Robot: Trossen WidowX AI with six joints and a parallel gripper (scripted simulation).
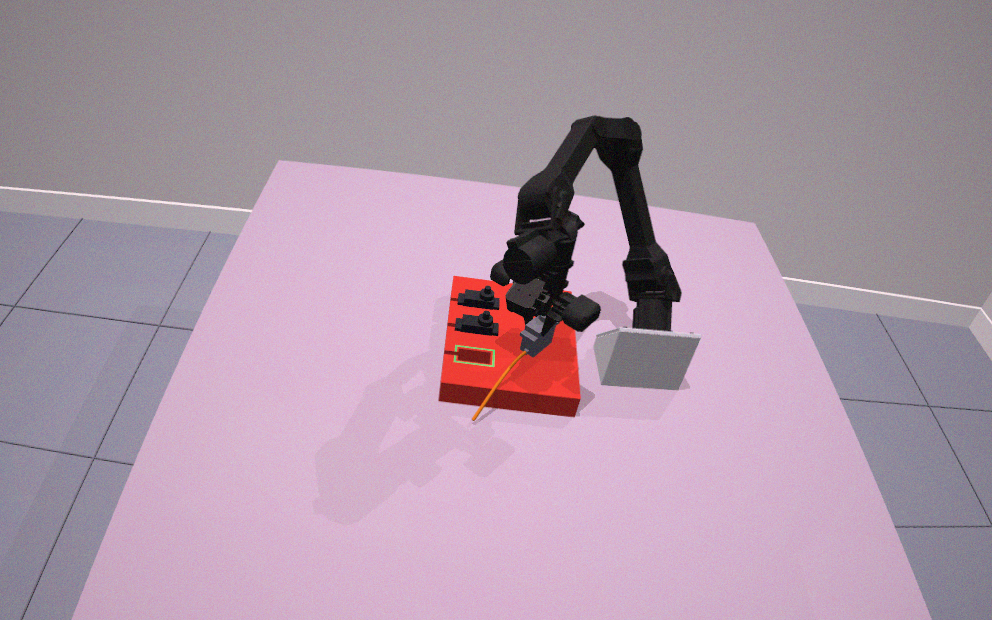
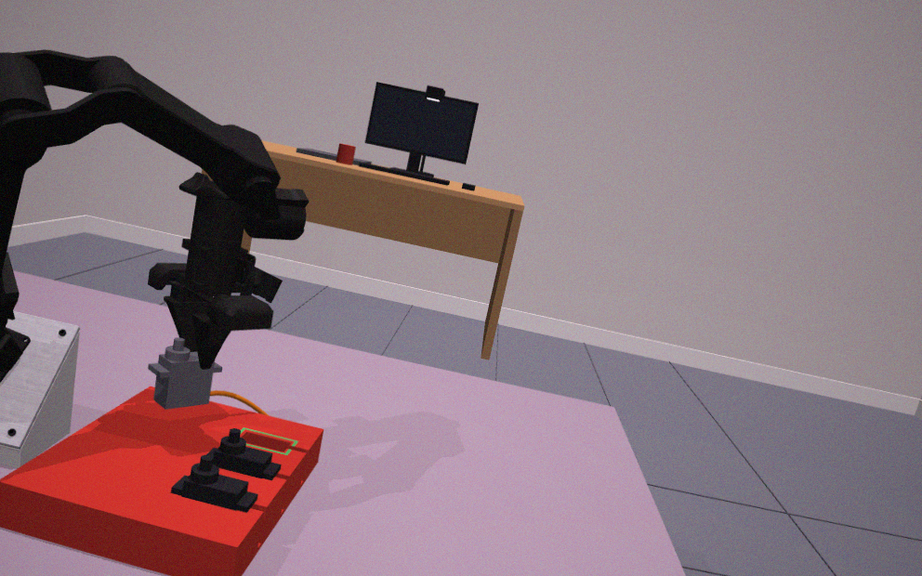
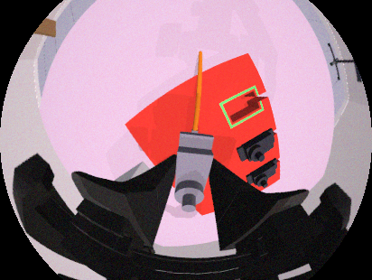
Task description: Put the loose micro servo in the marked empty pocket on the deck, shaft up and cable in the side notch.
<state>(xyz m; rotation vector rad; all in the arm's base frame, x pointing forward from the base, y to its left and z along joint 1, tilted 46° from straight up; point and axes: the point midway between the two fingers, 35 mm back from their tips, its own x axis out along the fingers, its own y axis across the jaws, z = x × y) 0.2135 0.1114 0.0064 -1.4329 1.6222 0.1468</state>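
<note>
Now: the red deck 10 cm below my gripper tip, 7 cm to the right of it and 1 cm behind it.
</note>
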